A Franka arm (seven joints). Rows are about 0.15 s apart.
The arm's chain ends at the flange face. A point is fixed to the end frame.
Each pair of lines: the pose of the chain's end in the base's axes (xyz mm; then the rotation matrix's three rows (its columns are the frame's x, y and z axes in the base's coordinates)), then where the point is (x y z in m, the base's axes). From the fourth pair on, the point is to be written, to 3 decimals.
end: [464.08 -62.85 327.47], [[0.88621 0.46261 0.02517], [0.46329 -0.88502 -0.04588], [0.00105 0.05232 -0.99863]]
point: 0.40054 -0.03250 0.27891
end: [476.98 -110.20 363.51], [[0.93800 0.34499 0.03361], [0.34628 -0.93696 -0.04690], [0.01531 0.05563 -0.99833]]
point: 0.41855 -0.07189 0.31417
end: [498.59 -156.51 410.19], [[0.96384 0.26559 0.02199], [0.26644 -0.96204 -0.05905], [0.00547 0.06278 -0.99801]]
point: 0.44320 -0.11390 0.36086
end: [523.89 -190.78 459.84], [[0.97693 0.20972 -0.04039], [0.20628 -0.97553 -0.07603], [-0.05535 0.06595 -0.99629]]
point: 0.468 -0.146 0.413
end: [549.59 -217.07 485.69], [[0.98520 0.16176 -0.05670], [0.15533 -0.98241 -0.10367], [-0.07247 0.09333 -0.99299]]
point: 0.496 -0.171 0.438
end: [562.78 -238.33 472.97], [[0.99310 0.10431 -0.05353], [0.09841 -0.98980 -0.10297], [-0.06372 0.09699 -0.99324]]
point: 0.512 -0.189 0.425
